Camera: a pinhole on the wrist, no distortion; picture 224 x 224 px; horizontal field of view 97.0 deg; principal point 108.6 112.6 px. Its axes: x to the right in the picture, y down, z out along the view. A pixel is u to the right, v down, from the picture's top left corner.
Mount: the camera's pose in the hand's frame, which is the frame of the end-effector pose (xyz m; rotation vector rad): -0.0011 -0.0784 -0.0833 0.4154 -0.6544 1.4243
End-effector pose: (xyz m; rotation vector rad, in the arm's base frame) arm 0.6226 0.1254 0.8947 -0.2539 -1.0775 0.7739
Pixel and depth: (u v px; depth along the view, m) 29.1 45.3 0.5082
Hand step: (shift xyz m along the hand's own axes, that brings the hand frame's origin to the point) 0.2471 -0.7526 0.0824
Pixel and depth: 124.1 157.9 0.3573
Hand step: -0.2206 -0.2403 0.2049
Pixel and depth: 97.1 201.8 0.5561
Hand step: -0.5885 -0.4171 0.2396
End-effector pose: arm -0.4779 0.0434 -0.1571 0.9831 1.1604 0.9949
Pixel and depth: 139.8 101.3 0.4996
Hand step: -0.0253 -0.2783 0.4036
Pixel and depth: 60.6 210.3 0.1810
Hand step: -0.2088 -0.2380 -0.0226
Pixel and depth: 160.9 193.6 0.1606
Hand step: -0.1557 -0.0983 0.0776
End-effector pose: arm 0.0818 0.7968 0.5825 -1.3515 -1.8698 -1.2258
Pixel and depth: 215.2 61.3 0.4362
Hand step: 0.1574 -0.0190 0.5746
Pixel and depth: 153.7 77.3 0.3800
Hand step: 0.0722 -0.2005 0.3319
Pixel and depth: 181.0 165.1 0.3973
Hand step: -0.2695 -0.0796 0.3797
